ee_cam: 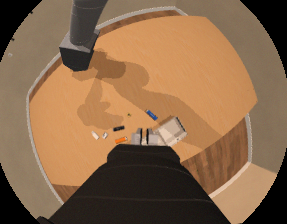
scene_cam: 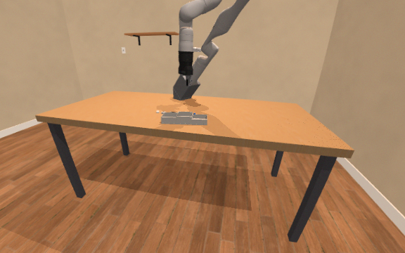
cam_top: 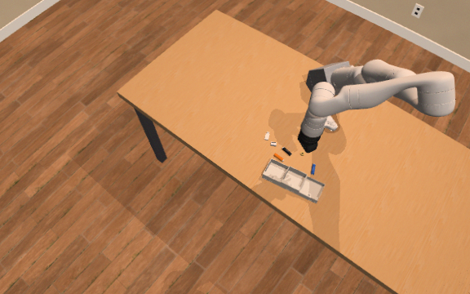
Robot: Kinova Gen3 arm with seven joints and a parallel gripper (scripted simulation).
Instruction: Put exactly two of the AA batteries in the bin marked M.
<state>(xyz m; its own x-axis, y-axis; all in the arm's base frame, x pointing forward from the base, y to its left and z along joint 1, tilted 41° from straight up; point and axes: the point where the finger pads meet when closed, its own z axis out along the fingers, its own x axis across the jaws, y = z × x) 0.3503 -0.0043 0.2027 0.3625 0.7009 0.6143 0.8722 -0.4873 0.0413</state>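
Now: hand 19 cm above the grey three-compartment bin tray and 7 cm short of it. Round my hand: black battery: 20 cm below, 11 cm to the right, 3 cm behind; then tiny yellowish thing: 20 cm below, 6 cm behind, 5 cm to the right; then blue battery: 20 cm below, 3 cm to the left, 3 cm behind.
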